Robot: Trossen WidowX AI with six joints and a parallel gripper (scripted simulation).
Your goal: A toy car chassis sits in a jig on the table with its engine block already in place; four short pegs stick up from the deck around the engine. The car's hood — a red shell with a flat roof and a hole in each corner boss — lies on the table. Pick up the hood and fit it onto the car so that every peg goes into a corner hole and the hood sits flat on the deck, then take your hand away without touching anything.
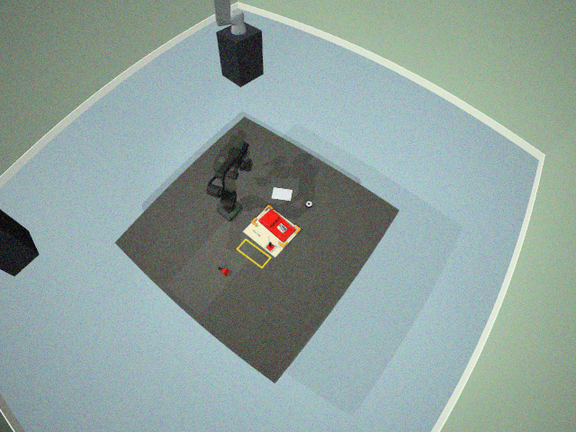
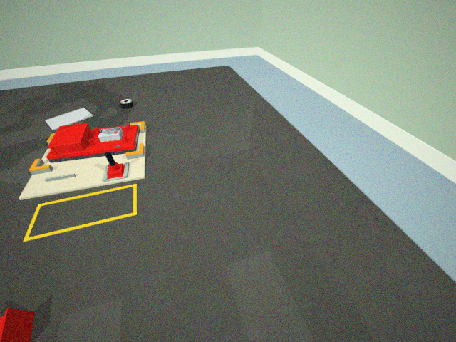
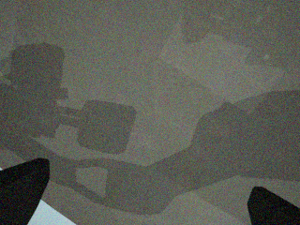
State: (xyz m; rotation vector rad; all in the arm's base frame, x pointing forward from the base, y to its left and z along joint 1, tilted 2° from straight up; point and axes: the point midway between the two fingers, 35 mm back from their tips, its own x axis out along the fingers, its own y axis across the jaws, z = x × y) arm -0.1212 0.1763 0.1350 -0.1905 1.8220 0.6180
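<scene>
Now: gripper tip 37 cm short of the red hood, 8 cm above it and 7 cm to the left of it. The rest, counted from my gripper tip: cream jig plate (42 cm ahead, 11 cm below, 9 cm to the right); grey engine block (46 cm ahead, 10 cm below, 5 cm to the right); grey plate (28 cm ahead, 12 cm to the left, 12 cm below).
</scene>
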